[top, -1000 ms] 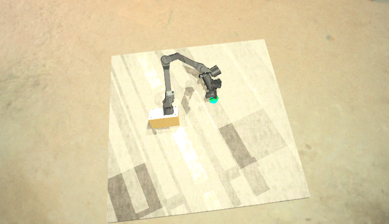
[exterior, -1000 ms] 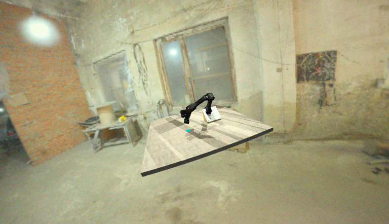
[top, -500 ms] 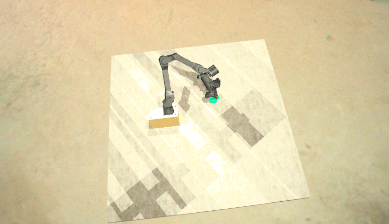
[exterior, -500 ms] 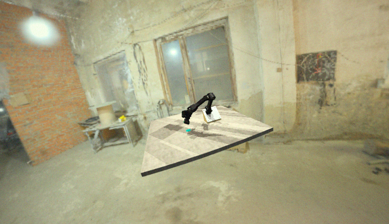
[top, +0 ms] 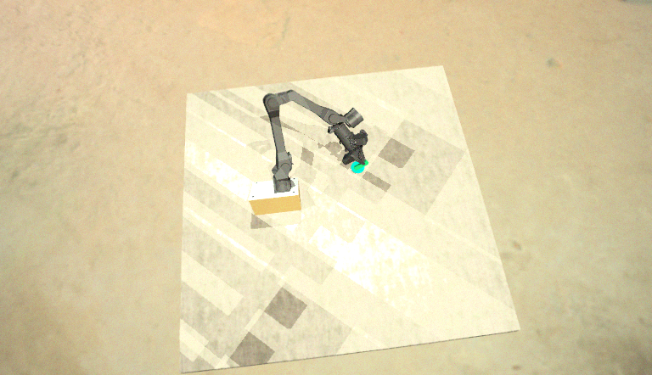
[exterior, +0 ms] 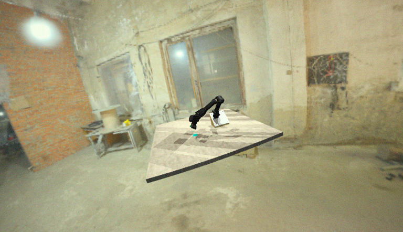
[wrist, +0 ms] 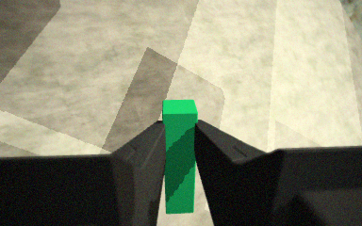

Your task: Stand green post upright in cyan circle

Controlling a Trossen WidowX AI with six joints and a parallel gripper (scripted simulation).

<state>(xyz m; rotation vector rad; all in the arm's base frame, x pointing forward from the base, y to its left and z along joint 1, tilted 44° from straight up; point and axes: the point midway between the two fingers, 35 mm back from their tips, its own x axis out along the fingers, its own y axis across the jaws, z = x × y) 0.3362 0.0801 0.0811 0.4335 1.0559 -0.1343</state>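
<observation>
My gripper tip is 2 cm past the cyan circle, 4 cm to the right of it and 11 cm above it. From my gripper tip the other things lie so: green post: 2 cm behind, 1 cm below.
</observation>
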